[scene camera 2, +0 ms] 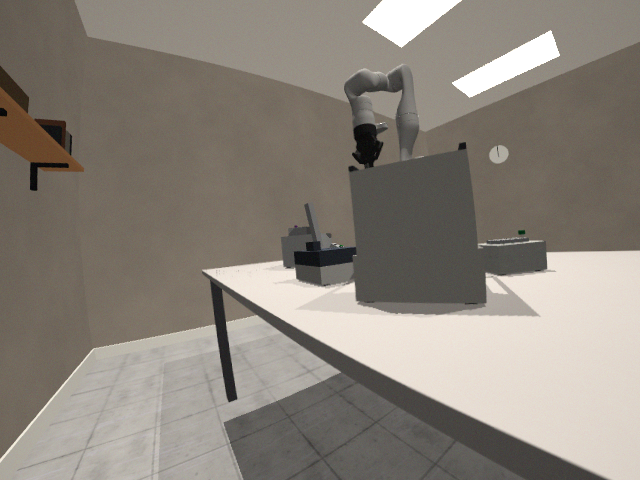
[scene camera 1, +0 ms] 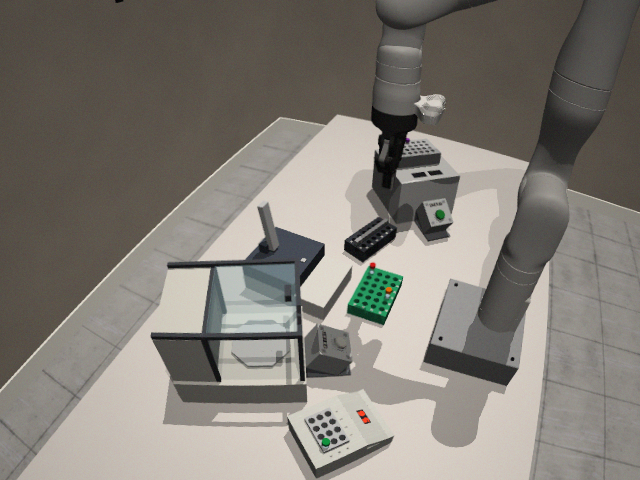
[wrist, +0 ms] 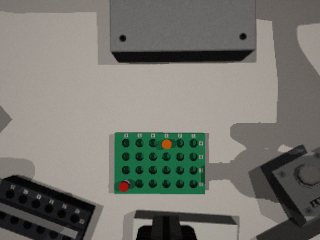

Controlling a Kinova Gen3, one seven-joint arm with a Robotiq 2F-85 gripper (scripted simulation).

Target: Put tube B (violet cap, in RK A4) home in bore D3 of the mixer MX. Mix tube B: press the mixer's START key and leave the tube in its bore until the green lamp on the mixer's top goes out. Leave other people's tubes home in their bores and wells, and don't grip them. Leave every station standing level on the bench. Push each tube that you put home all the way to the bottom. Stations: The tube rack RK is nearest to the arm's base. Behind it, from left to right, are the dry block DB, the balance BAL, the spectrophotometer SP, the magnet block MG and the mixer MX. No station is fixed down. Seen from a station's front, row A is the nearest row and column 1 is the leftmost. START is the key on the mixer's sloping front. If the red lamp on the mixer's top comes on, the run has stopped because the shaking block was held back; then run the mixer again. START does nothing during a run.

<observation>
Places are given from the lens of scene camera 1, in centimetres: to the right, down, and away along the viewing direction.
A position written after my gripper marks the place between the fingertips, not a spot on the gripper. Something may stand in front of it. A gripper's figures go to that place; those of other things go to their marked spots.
my gripper (scene camera 1: 387, 187): 12, -9, 75
mixer MX (scene camera 1: 433, 183): 30, -15, 109
</observation>
